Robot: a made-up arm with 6 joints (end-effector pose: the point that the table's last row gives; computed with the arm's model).
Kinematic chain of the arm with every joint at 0, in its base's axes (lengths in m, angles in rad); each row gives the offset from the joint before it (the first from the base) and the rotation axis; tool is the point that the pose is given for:
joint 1: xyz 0 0 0.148 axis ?
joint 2: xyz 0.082 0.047 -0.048 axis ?
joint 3: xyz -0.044 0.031 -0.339 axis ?
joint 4: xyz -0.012 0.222 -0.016 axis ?
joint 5: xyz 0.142 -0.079 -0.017 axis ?
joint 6: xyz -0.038 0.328 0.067 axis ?
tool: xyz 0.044 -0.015 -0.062
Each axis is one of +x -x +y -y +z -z.
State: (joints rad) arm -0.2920 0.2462 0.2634 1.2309 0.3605 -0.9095
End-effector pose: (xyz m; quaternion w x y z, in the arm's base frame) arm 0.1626 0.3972 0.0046 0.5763 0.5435 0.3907 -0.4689
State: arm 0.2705 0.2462 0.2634 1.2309 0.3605 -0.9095
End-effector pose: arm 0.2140 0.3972 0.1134 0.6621 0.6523 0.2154 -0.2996
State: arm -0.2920 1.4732 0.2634 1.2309 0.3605 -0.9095
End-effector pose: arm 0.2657 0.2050 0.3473 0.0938 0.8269 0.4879 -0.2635
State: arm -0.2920 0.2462 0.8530 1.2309 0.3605 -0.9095
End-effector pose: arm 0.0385 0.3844 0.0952 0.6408 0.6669 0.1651 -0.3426
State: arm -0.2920 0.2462 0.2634 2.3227 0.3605 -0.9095
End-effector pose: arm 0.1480 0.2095 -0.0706 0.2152 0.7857 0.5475 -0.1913
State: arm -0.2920 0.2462 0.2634 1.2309 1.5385 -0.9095
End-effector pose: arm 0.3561 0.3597 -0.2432 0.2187 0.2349 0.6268 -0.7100
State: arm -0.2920 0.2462 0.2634 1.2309 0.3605 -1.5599
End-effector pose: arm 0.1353 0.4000 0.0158 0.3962 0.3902 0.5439 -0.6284
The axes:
joint 1: -y
joint 2: +x
joint 3: -y
joint 4: +x
joint 5: -z
joint 6: +z

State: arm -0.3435 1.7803 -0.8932 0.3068 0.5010 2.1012
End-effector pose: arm 0.4235 0.4421 0.5943 0.1638 0.8513 -0.3129 0.3879
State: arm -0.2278 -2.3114 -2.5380 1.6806 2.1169 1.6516
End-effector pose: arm -0.4805 -0.4343 0.2552 0.1199 -0.1025 -0.3934 -0.9057
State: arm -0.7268 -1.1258 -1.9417 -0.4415 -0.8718 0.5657
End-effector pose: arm -0.3130 0.0380 -0.2050 0.1505 0.2177 0.9640 -0.0240
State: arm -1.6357 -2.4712 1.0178 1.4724 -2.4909 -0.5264
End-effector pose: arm 0.2169 -0.4772 -0.1657 0.2950 -0.5964 -0.3484 -0.6603
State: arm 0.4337 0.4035 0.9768 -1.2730 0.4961 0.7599
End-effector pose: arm 0.4178 0.4170 0.1964 0.7638 -0.3486 -0.4367 -0.3231
